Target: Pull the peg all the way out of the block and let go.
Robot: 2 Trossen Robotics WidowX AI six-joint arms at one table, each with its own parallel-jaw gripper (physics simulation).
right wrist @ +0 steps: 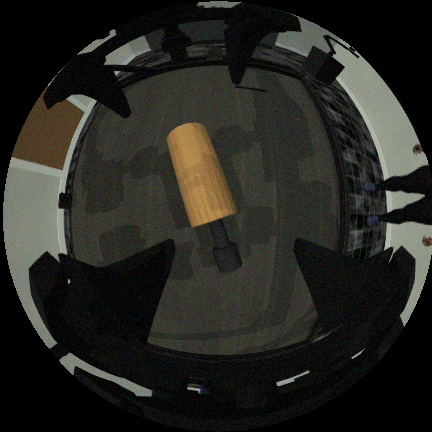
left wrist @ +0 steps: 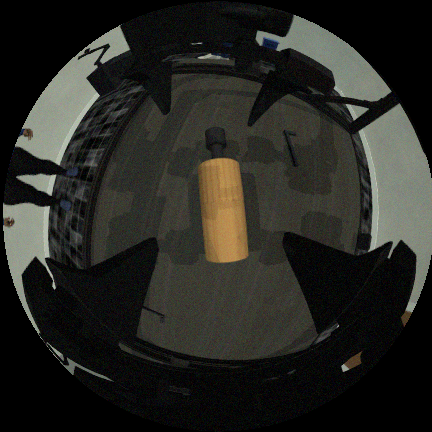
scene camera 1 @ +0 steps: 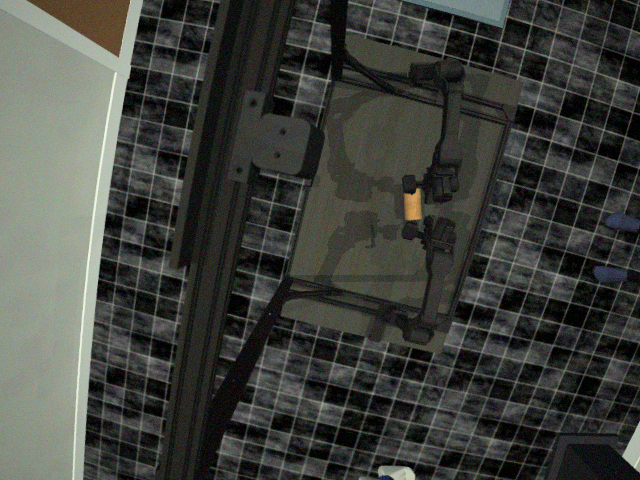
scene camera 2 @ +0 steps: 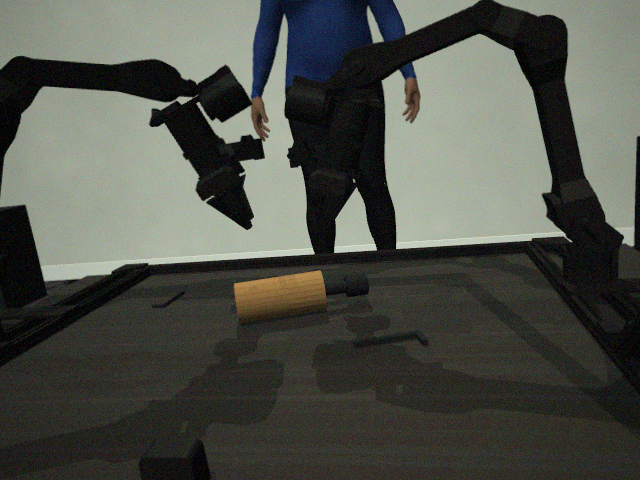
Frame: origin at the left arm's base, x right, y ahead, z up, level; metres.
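Seen in the pictures: left gripper, fingertip midpoint: (right wrist: pixel 179 93) (left wrist: pixel 220 241) (scene camera 1: pixel 423 193) (scene camera 2: pixel 250 223); right gripper, fingertip midpoint: (right wrist: pixel 236 245) (left wrist: pixel 205 115) (scene camera 1: pixel 424 226) (scene camera 2: pixel 326 226); left arm's base at its link origin: (right wrist: pixel 179 58) (scene camera 1: pixel 416 77); right arm's base at its link origin: (left wrist: pixel 241 69) (scene camera 1: pixel 390 312) (scene camera 2: pixel 591 281).
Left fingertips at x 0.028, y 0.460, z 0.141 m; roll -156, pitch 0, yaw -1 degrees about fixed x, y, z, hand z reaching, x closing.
Offsets run from my left fingertips to a thing's top centre.
The block, an orange wooden cylinder @[dx +0.011, dy +0.032, dz -0.094 m] (scene camera 1: pixel 412 204) (scene camera 2: pixel 280 297) (left wrist: pixel 223 210) (right wrist: pixel 201 174), lies on its side on the table. The dark peg @[dx +0.008, dy +0.117, dz -0.110 m] (scene camera 2: pixel 356 285) (left wrist: pixel 216 136) (right wrist: pixel 227 257) sticks out of its right end in scene camera 2, with a thick head on a thinner shaft; how much is inside is hidden. My left gripper (scene camera 2: pixel 249 226) (left wrist: pixel 220 241) (right wrist: pixel 179 93) is open and empty above the block, toward the end away from the peg head. My right gripper (left wrist: pixel 205 115) (right wrist: pixel 236 245) is open and empty above the peg end; in scene camera 2 its tips blend into dark trousers.
An L-shaped dark tool @[dx +0.188, dy +0.171, dz -0.152 m] (scene camera 1: pixel 372 236) (scene camera 2: pixel 391 338) (left wrist: pixel 291 148) lies near the block. A thin dark rod @[dx -0.168, dy -0.185, dz -0.154 m] (scene camera 2: pixel 169 299) (right wrist: pixel 251 89) lies beyond the block's other end. The two grippers are close together. A dark box (scene camera 2: pixel 168 462) shows at the front. A person stands behind the table.
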